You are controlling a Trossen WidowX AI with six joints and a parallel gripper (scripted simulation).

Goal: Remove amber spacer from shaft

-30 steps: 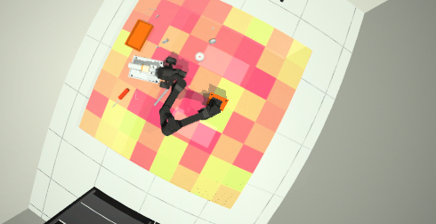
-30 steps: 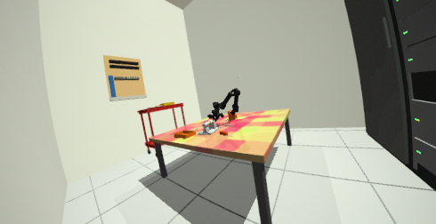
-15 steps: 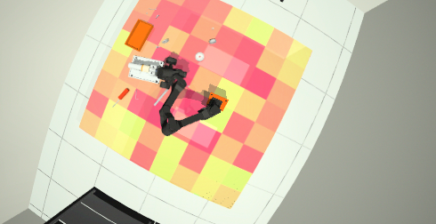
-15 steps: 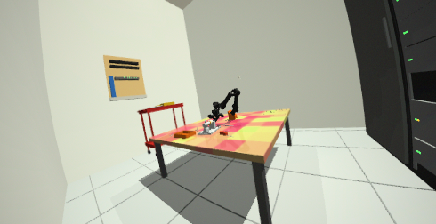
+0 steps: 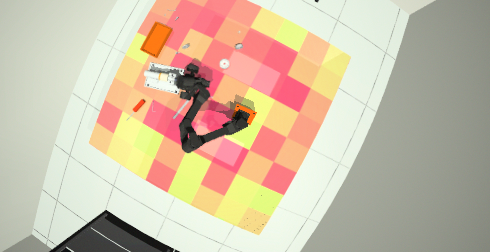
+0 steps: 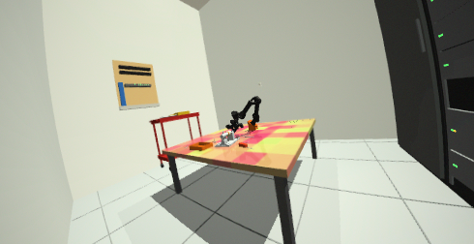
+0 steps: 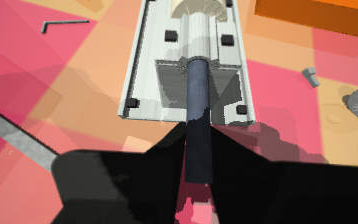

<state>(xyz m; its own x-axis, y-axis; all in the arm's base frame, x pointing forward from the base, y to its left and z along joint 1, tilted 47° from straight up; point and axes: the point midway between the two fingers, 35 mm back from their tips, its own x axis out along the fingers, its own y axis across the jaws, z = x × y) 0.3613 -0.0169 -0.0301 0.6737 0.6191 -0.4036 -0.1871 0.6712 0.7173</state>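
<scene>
My gripper tip is now 60 mm short of the dark blue-grey shaft, 20 mm below it and 10 mm to the right of it. Round my gripper tip: amber spacer (120 mm ahead, 20 mm to the left, 20 mm above); cream spacer (80 mm ahead, 20 mm to the left, 20 mm above); grey flat bar (140 mm to the left, 50 mm below, 50 mm behind).
</scene>
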